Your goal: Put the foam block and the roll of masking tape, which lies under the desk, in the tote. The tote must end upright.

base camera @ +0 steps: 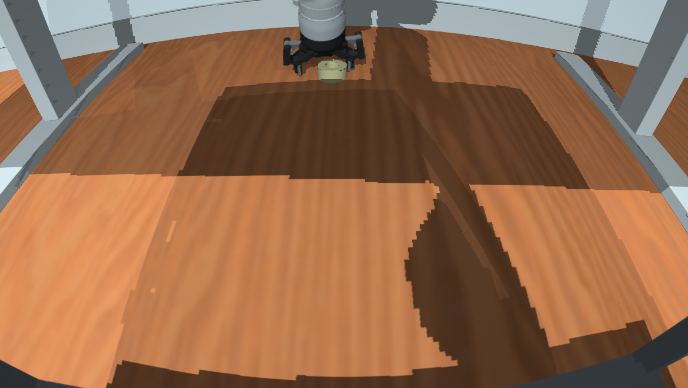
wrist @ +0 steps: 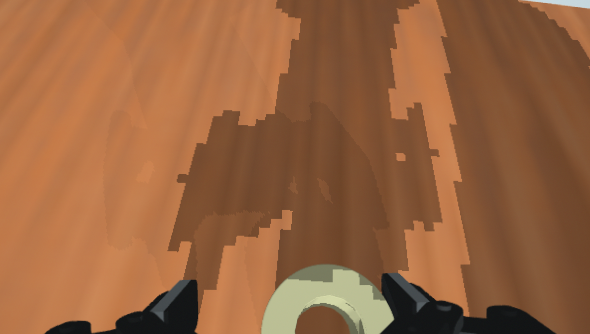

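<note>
The roll of masking tape, a pale green-yellow ring, lies flat on the wooden floor. It is at the top centre in the base camera view and at the bottom edge in the wrist view, where its near part is cut off. My gripper is open, pointing down, with nothing held. The tape shows between the fingers in the wrist view, off centre and much nearer the right finger, whose tip overlaps its edge in the picture. Whether they touch is unclear. The foam block and the tote do not show in either view.
Grey metal uprights stand on floor rails at the left and right in the base camera view. A pale wall runs behind the gripper. Dark shadows cross the wooden floor. Dark parts of the base show at the bottom corners.
</note>
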